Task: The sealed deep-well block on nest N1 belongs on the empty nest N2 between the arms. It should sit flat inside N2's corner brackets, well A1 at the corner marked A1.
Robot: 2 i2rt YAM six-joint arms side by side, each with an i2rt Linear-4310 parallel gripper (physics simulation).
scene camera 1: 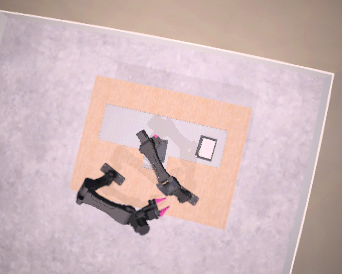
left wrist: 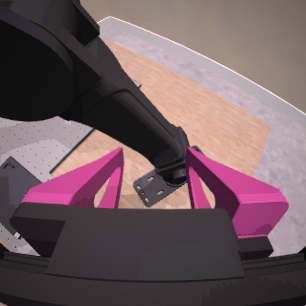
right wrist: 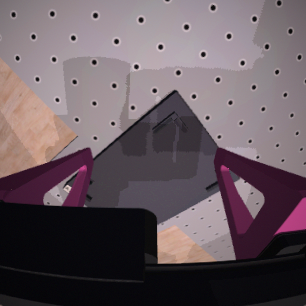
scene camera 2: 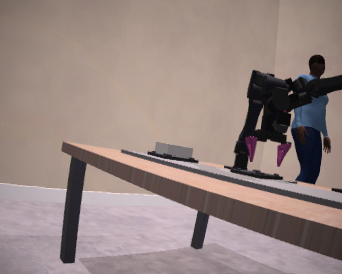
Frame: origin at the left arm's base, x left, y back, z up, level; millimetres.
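Where they show: left gripper, fingertip midpoint: (scene camera 1: 168, 202) (left wrist: 154, 153); right gripper, fingertip midpoint: (right wrist: 153, 154) (scene camera 2: 265, 164); left arm's base, link origin: (scene camera 1: 112, 174); right arm's base, link origin: (left wrist: 172, 174).
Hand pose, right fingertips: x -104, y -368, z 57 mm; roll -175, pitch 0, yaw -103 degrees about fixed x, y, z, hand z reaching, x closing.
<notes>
Each offset is from my right fingertips to the top centre of the thing. Level surfaces: height alone.
The sealed deep-well block {dy -204, dx -323, dz +10 mm} (scene camera 1: 207, 148) (scene camera 2: 174, 150) is a pale box on the dark nest N1 (scene camera 1: 198, 147) (scene camera 2: 170, 157). Nest N2 {dy +17, dx -56, dz -26 mm} (scene camera 2: 256, 174) (left wrist: 19, 192) (right wrist: 150, 187) is a dark plate with raised corner brackets and no block on it. A small pale mark shows at one of its corners in both wrist views, too small to read. My right gripper (scene camera 2: 265, 163) (right wrist: 153, 154) is wide open and empty above N2, pointing down. My left gripper (scene camera 1: 167, 203) is partly open and empty, near the table's lower edge in scene camera 1, away from both nests.
A perforated grey board {dz -44 mm} (scene camera 1: 125, 122) (right wrist: 160, 30) lies under both nests on the wooden table {dz -57 mm} (scene camera 1: 215, 200) (left wrist: 225, 120). The right arm stretches across N2 in scene camera 1, its base near the left gripper. A person (scene camera 2: 312, 110) stands behind the table.
</notes>
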